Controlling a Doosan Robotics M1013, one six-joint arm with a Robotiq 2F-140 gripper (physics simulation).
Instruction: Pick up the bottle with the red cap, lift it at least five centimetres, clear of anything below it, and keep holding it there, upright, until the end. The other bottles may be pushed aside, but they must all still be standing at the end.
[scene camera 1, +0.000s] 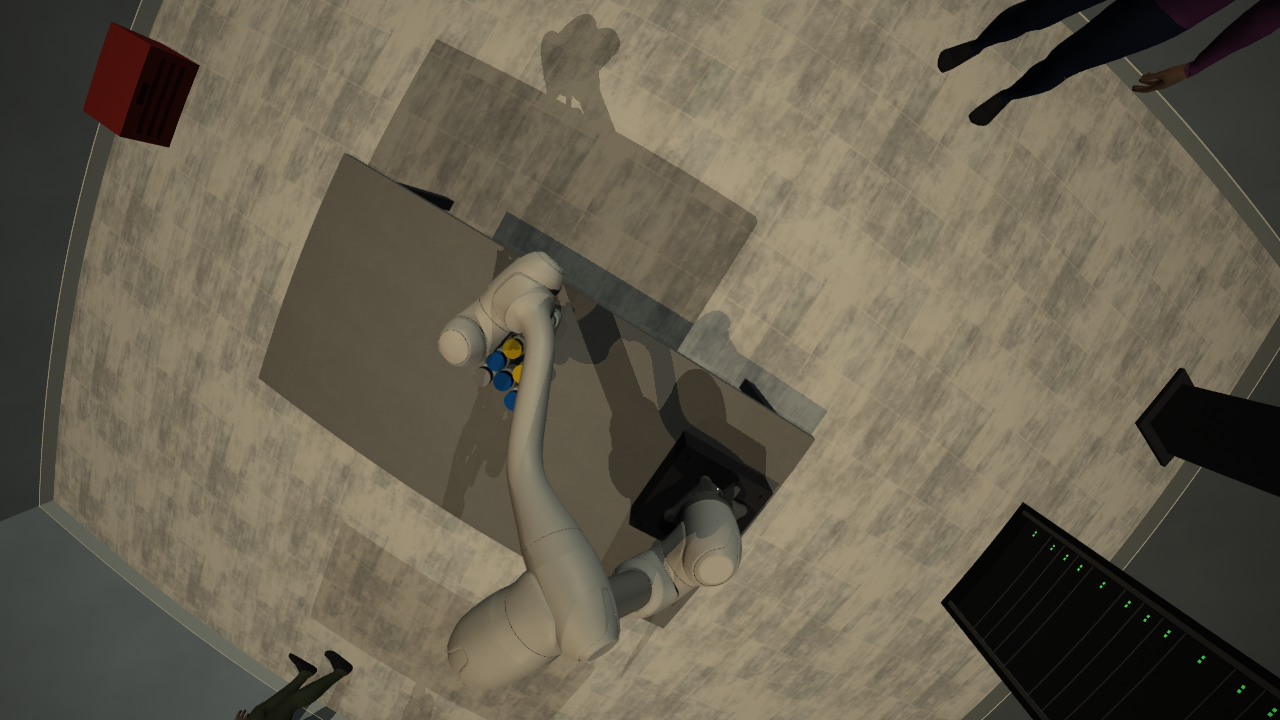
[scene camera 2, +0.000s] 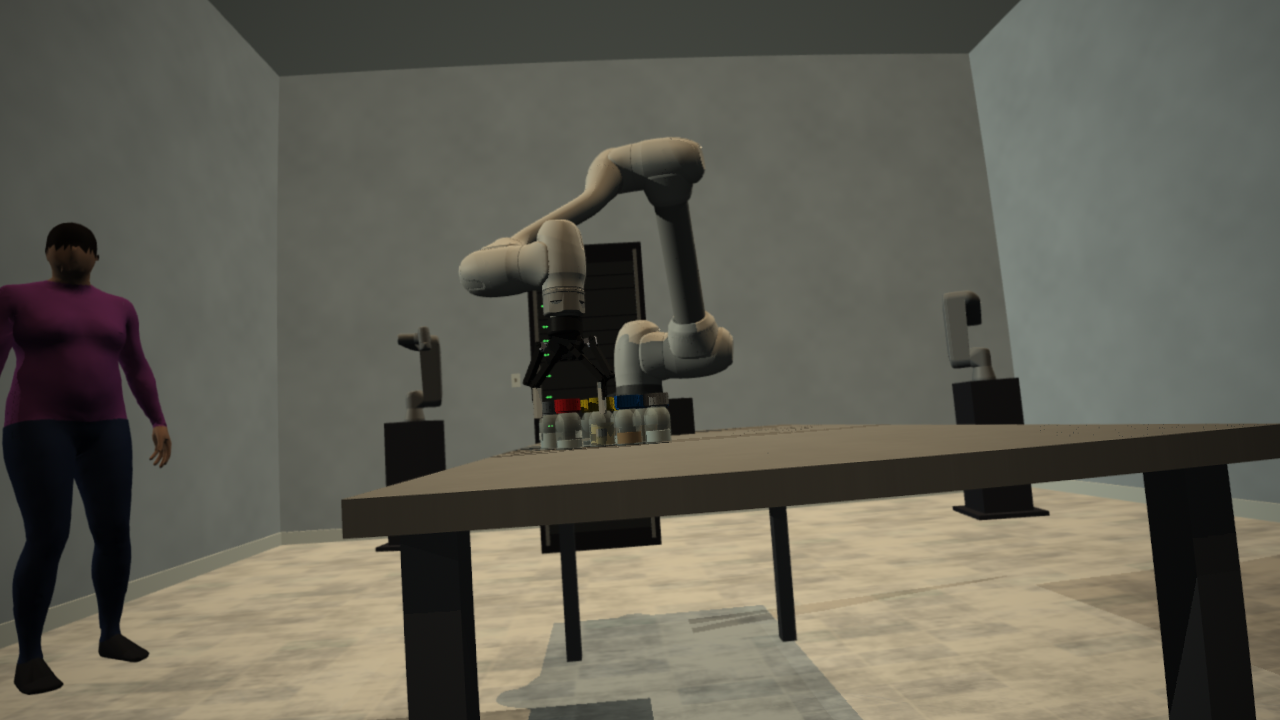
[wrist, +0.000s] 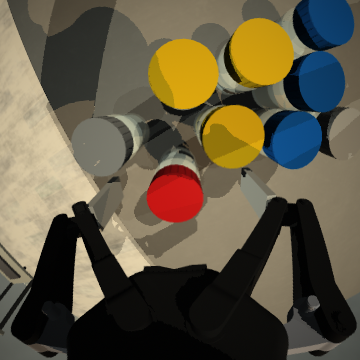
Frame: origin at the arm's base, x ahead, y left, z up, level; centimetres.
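Where they show: gripper, between the fingertips: (scene camera 2: 570, 416) (wrist: 179, 182); arm's base, origin of its link: (scene camera 1: 705, 512).
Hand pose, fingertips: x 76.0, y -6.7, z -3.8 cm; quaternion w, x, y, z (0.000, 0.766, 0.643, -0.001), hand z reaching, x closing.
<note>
Things, the pixels of their top centre, and the offset from my fingertips. Level surfaces: height alone.
- red-capped bottle, centre of its top: (wrist: 174, 199) (scene camera 2: 567, 399) dx +0.0, dy -0.5, dz +3.6 cm
- table, height of its surface: dz -6.9 cm
- grey-capped bottle, centre of its top: (wrist: 96, 148) (scene camera 2: 550, 401) (scene camera 1: 544, 321) dx -6.6, dy -5.9, dz +3.6 cm
- yellow-capped bottle, centre of its top: (wrist: 234, 137) (scene camera 2: 600, 397) (scene camera 1: 512, 349) dx -4.4, dy +5.9, dz +3.6 cm
- pale-capped bottle, centre of its top: (wrist: 348, 134) (scene camera 2: 655, 393) (scene camera 1: 481, 377) dx -2.4, dy +18.2, dz +3.6 cm
The red-capped bottle (scene camera 2: 567, 405) (wrist: 175, 194) stands upright on the table (scene camera 1: 349, 295) (scene camera 2: 760, 465). In the wrist view its cap shows between the two fingers, one on each side. My gripper (scene camera 2: 567, 385) (wrist: 179, 182) is open and empty. In scene camera 2 its fingertips are slightly above the height of the red cap. A grey-capped bottle (wrist: 100, 146) is beyond the left fingertip, and a yellow-capped bottle (wrist: 233, 136) is just beyond the right fingertip. In scene camera 1 the arm hides the red cap and the gripper.
Two more yellow-capped bottles (wrist: 183, 74) (wrist: 260, 52), three blue-capped bottles (wrist: 292, 139) (wrist: 315, 81) (wrist: 325, 22) and a pale-capped bottle (wrist: 345, 133) stand close together behind and right of the red cap in the wrist view. The table edge runs at the left there. The robot's black base (scene camera 1: 657, 497) is on the table.
</note>
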